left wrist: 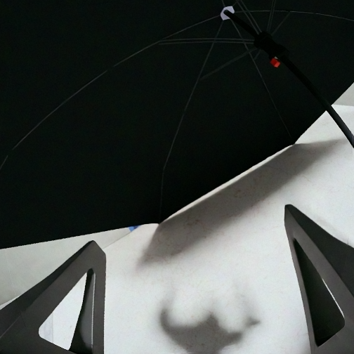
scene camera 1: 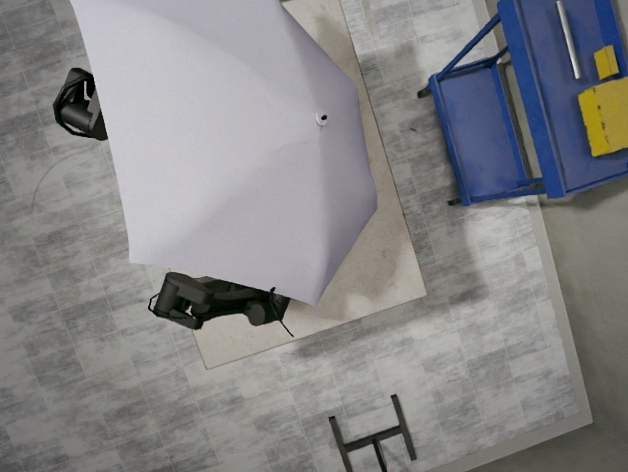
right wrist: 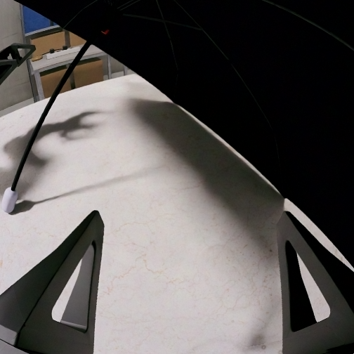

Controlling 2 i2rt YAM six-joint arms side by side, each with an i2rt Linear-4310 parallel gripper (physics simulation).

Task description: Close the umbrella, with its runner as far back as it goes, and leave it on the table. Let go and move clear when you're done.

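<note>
The umbrella [scene camera 1: 228, 126] [left wrist: 100, 125] [right wrist: 240, 65] is open, its pale canopy covering much of the table [scene camera 1: 385, 268] [right wrist: 165, 280]. In the left wrist view its black runner [left wrist: 269, 46] sits high on the shaft [left wrist: 320, 95] [right wrist: 50, 105], near the canopy's hub, with a red button [left wrist: 275, 62] [right wrist: 105, 32]. The white handle end [right wrist: 9, 200] is low at the left of the right wrist view. My left gripper [left wrist: 184, 235] is open and empty, apart from the shaft. My right gripper [right wrist: 191, 219] is open and empty, right of the handle. The canopy hides both grippers in the scene view.
The right arm [scene camera 1: 223, 299] shows below the canopy's lower edge, and part of the left arm [scene camera 1: 81, 109] at its left edge. A blue cart [scene camera 1: 553, 175] with yellow blocks [scene camera 1: 611, 116] stands at the right. A dark metal stand [scene camera 1: 373, 439] is at the bottom.
</note>
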